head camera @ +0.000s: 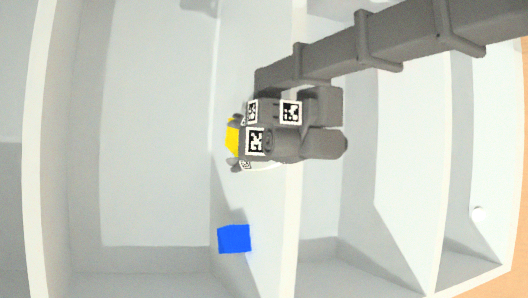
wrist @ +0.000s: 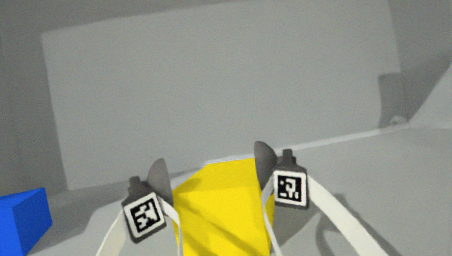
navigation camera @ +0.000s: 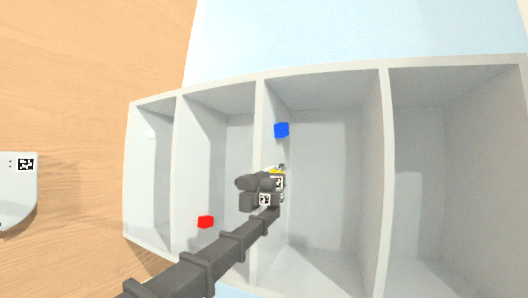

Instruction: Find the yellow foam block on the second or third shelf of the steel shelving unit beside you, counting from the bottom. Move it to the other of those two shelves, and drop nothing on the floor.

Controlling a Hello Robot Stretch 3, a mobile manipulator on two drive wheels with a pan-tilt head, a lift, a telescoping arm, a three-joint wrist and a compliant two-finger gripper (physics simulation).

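Frame: origin at the robot's base, x back, y right, z up, level; metres.
Seen in the pictures: gripper, fingertip midpoint: (head camera: pixel 231 142).
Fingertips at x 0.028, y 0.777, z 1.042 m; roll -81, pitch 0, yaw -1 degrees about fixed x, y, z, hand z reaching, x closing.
Pixels of each thing's top centre, then the offset from my fingertips to it. Level surfaces: height alone.
- yellow foam block, top centre: (head camera: pixel 233 137) (navigation camera: pixel 282 178) dz -0.005, dx +0.010, dy +0.007 m
- third shelf's board, surface height: dz -0.051 m
- blue block, top centre: (head camera: pixel 223 240) (navigation camera: pixel 286 129) dz -0.006, dx -0.215, dy +0.058 m
- red block, top centre: (navigation camera: pixel 208 222) dz -0.464, dx +0.314, dy +0.066 m
- white round object, top centre: (head camera: pixel 477 215) (navigation camera: pixel 151 133) dz -0.942, dx -0.223, dy +0.002 m
My gripper (head camera: pixel 234 140) (navigation camera: pixel 282 182) (wrist: pixel 213 168) is shut on the yellow foam block (head camera: pixel 231 139) (navigation camera: pixel 273 171) (wrist: pixel 220 212), with one fingertip on each side of it. Gripper and block are inside the third compartment from the bottom, low over the third shelf's board (head camera: pixel 260 200) (navigation camera: pixel 270 150) (wrist: pixel 350 160). I cannot tell if the block's underside touches the board. The wrist hides much of the block in the head and navigation views. The second shelf's board (head camera: pixel 410 165) (navigation camera: pixel 192 150) lies one level below.
A blue block (head camera: pixel 234 239) (navigation camera: pixel 281 130) (wrist: pixel 22 220) stands on the third shelf, beside my gripper. A red block (navigation camera: pixel 205 221) is on the second shelf. A white round object (head camera: pixel 478 213) (navigation camera: pixel 150 133) is on the bottom shelf. My arm (head camera: pixel 400 40) (navigation camera: pixel 200 270) reaches into the unit.
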